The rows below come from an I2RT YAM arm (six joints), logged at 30 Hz.
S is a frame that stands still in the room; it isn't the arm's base.
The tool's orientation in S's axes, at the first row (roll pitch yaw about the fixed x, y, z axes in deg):
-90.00, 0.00, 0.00
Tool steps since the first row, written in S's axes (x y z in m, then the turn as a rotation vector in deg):
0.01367, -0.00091, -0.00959, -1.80, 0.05, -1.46
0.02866, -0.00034, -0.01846, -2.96, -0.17, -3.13
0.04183, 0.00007, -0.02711, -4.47, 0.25, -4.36
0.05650, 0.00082, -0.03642, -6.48, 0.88, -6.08
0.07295, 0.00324, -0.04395, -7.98, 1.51, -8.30
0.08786, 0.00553, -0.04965, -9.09, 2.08, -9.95
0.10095, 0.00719, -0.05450, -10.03, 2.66, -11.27
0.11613, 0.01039, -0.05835, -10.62, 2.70, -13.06
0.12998, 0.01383, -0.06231, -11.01, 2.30, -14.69
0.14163, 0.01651, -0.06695, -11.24, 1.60, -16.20
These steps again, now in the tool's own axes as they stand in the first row. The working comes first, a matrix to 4 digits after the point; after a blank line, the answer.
The tool's axes in the first row as the columns of a matrix, in S's axes (used below as rounded here):
1.0000, 0.0000, 0.0000
0.0000, 0.0000, 1.0000
0.0000, -1.0000, 0.0000

0.01367, 0.00959, -0.00091, -1.80, 1.46, 0.05
0.02866, 0.01846, -0.00034, -2.96, 3.13, -0.17
0.04183, 0.02711, 0.00007, -4.47, 4.36, 0.25
0.05650, 0.03642, 0.00082, -6.48, 6.08, 0.88
0.07295, 0.04395, 0.00324, -7.98, 8.30, 1.51
0.08786, 0.04965, 0.00553, -9.09, 9.95, 2.08
0.10095, 0.05450, 0.00719, -10.03, 11.27, 2.66
0.11613, 0.05835, 0.01039, -10.62, 13.06, 2.70
0.12998, 0.06231, 0.01383, -11.01, 14.69, 2.30
0.14163, 0.06695, 0.01651, -11.24, 16.20, 1.60

